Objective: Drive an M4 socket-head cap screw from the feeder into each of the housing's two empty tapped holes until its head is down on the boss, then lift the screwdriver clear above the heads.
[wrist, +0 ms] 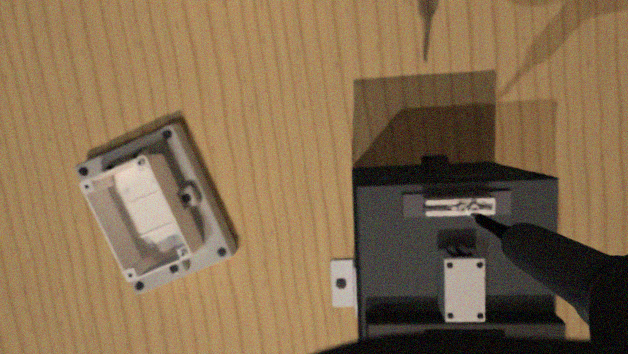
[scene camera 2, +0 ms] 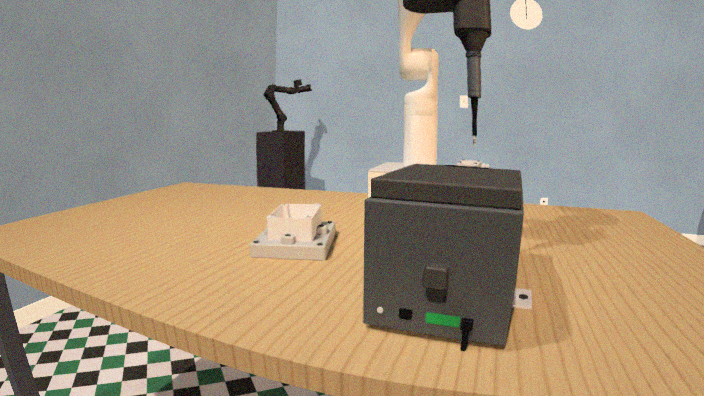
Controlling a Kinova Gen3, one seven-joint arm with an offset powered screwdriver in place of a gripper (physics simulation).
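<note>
The powered screwdriver points straight down above the feeder, with a small light-coloured screw on its bit tip. In the scene view the screw hangs clear above the feeder's top. The dark box-shaped feeder has a pale pick-up rail with small screws in it, seen blurred beside the bit tip in the wrist view. The open white housing sits on a grey fixture plate, away from the screwdriver. Its corner bosses show, but their holes are too blurred to judge.
A small pale tab with a dark hole sticks out at the feeder's side. Clamps stand beside the housing on the plate. The wooden table carries both. A small black arm stands on a dark pedestal behind.
</note>
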